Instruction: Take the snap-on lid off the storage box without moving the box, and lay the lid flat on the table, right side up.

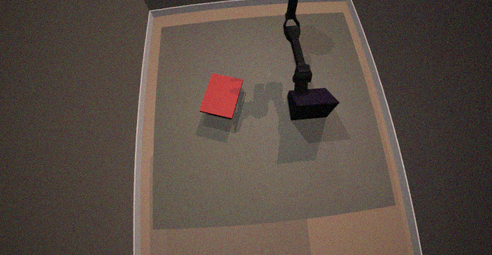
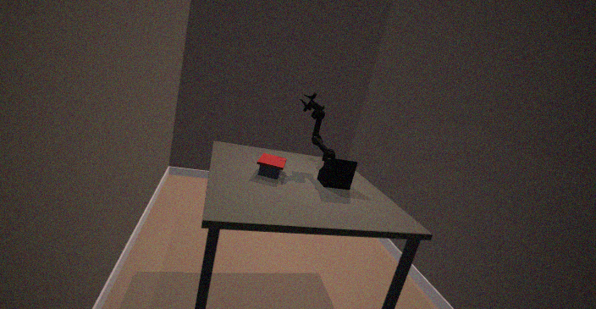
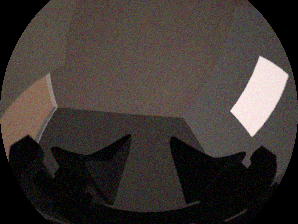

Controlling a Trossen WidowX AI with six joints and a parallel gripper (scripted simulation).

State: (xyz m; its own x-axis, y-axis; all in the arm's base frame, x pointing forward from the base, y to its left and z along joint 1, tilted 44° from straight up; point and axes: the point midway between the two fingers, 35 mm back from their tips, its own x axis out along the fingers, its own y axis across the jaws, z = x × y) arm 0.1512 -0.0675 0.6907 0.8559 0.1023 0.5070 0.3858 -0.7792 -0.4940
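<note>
My gripper tip is now 550 mm to the right of the red lid, 460 mm above it and 210 mm short of it. Round my gripper tip: blue storage box (550 mm to the left, 500 mm below, 210 mm ahead).
</note>
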